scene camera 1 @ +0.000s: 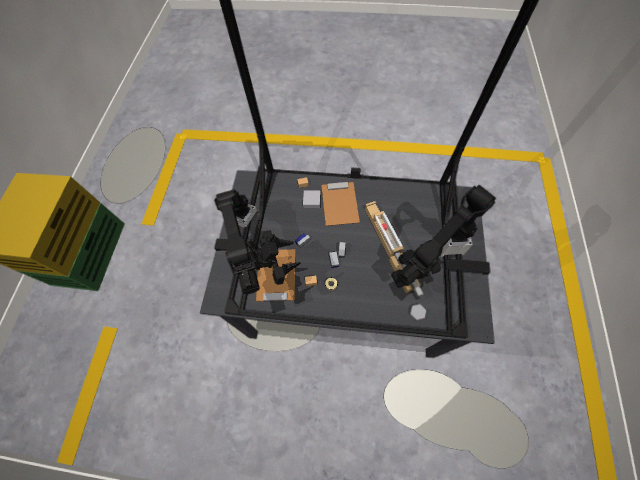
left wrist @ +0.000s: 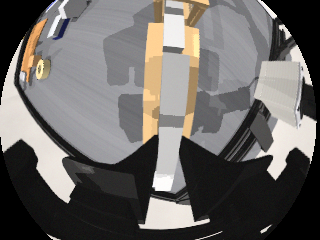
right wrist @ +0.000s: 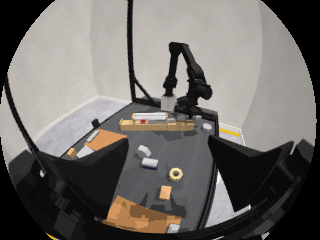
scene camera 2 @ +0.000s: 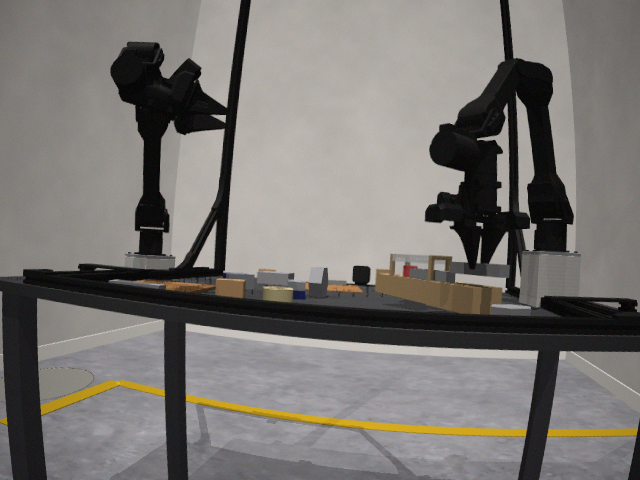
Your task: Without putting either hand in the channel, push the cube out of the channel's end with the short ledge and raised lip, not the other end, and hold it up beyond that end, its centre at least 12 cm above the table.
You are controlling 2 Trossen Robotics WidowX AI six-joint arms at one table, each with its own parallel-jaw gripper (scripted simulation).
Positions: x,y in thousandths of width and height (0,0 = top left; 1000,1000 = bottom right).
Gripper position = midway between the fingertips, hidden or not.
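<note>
An orange clipboard (scene camera 1: 532,432) is visible to me, though in the left wrist view the clipboard is out of frame. I see my right gripper (scene camera 2: 354,249), again as the gripper (scene camera 1: 465,526), and once more as the gripper (right wrist: 530,590). Then there is my left gripper (scene camera 2: 746,561), which the left wrist view also gives me, the gripper (left wrist: 527,581).
</note>
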